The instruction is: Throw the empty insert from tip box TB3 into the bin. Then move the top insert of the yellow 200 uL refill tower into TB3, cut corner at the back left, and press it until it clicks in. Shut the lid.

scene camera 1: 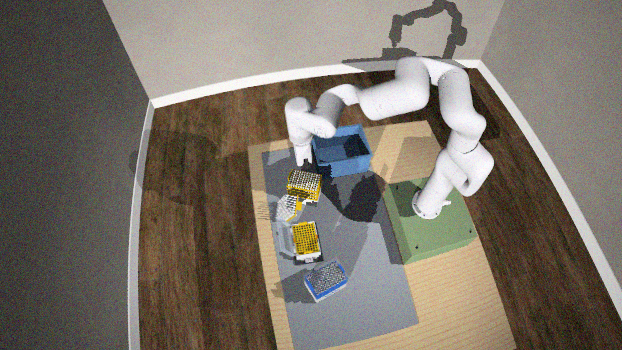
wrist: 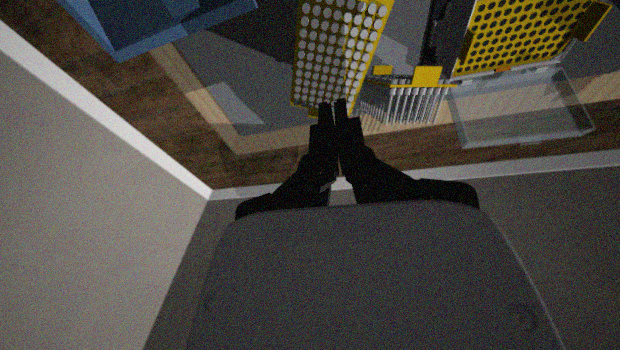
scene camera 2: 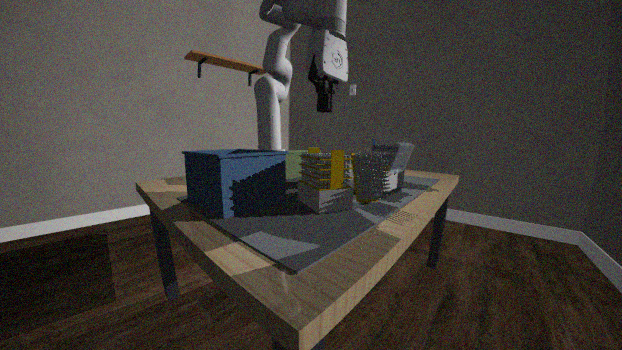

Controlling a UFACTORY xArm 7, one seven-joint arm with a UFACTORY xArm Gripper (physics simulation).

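Note:
My gripper [scene camera 1: 303, 163] [scene camera 2: 324, 110] [wrist: 335, 118] is shut and empty, high above the yellow refill tower [scene camera 1: 304, 184] [scene camera 2: 334, 172] [wrist: 335, 55]. A yellow insert full of tips [scene camera 1: 288, 207] [scene camera 2: 370, 175] [wrist: 417, 102] is out of the tower and stands tipped on its side, between the tower and TB3, its tips pointing away from the robot base. Tip box TB3 [scene camera 1: 307, 257] [scene camera 2: 396, 182] holds the empty yellow insert [scene camera 1: 305, 238] [wrist: 515, 37]. TB3's clear lid [scene camera 1: 285, 238] [scene camera 2: 402, 156] [wrist: 522, 112] is open. The blue bin [scene camera 1: 345, 167] [scene camera 2: 204, 185] [wrist: 120, 51] stands beside the tower; its floor is partly in shadow.
A blue tip rack [scene camera 1: 326, 280] stands on the grey mat [scene camera 1: 370, 310] past TB3. The arm's green base block [scene camera 1: 442, 240] is on the other side of the table. A wooden shelf [scene camera 2: 220, 61] is on the wall. Strong shadows cross the mat near the tower.

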